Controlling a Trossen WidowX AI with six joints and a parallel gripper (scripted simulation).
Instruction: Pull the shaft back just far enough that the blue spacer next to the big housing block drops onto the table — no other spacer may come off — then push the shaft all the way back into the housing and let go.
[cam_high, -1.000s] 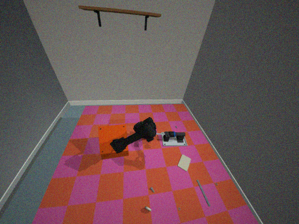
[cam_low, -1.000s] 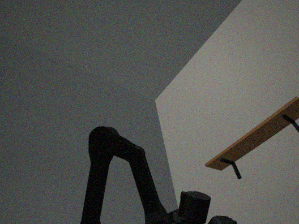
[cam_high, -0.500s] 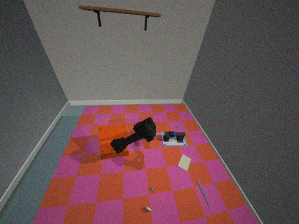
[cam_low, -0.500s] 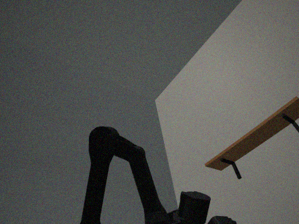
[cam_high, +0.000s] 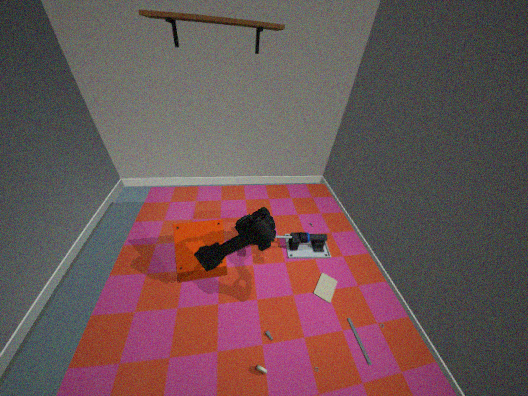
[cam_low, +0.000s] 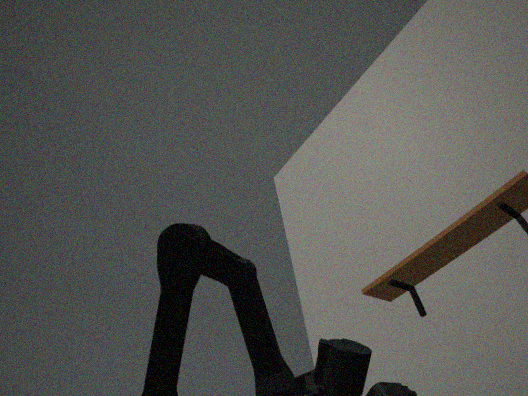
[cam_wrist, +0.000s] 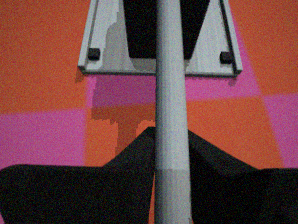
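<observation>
Right now my gripper tip is 6 cm short of the grey shaft, 1 cm to the left of it and 2 cm below it. Round my gripper tip: blue spacer 17 cm ahead, 2 cm to the right, 2 cm above; fixture 20 cm ahead, 2 cm to the right, 1 cm below; cream card 21 cm ahead, 25 cm to the right, 5 cm below.
</observation>
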